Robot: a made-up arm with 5 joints.
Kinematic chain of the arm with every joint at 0, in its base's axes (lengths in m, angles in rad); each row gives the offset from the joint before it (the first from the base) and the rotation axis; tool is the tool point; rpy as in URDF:
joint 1: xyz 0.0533 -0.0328 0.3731 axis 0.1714 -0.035 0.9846
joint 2: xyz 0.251 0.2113 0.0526 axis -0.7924 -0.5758 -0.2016
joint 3: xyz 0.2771 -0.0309 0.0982 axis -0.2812 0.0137 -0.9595
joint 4: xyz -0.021 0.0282 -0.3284 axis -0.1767 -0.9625 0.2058
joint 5: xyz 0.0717 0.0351 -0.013 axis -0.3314 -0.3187 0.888
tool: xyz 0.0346 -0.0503 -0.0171 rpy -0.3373 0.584 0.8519
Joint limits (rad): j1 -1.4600..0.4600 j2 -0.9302..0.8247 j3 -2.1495..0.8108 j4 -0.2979..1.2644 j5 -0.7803..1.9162
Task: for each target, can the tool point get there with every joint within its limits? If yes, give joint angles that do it. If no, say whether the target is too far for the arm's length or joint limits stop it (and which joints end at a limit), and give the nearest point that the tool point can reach.
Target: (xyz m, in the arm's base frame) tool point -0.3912 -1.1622 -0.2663
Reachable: no: too far | nearest point 0.1628 -0.6395 0.2080 | short by 0.897 m
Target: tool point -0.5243 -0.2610 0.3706
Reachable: no: joint limits stop it (at a limit: joint 1, joint 3, joint 4) | nearest point 0.0726 -0.5930 0.4667 | short by 0.690 m
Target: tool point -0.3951 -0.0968 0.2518
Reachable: no: joint limits stop it (at a limit: joint 1, joint 2, joint 3, joint 4, joint 5) | nearest point 0.0632 0.3694 0.4150 | short by 0.674 m
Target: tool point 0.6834 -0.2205 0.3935
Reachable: yes | joints -0.4961 0.5178 0.2791 0.7445 0.7883
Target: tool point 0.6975 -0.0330 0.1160
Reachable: yes | joints -0.5150 -0.3812 -0.1220 0.1861 0.2833
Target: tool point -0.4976 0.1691 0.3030
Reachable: no: joint limits stop it (at a limit: joint 1, joint 2, joint 3, joint 4, joint 5) | nearest point 0.0632 0.3694 0.4150 | short by 0.606 m
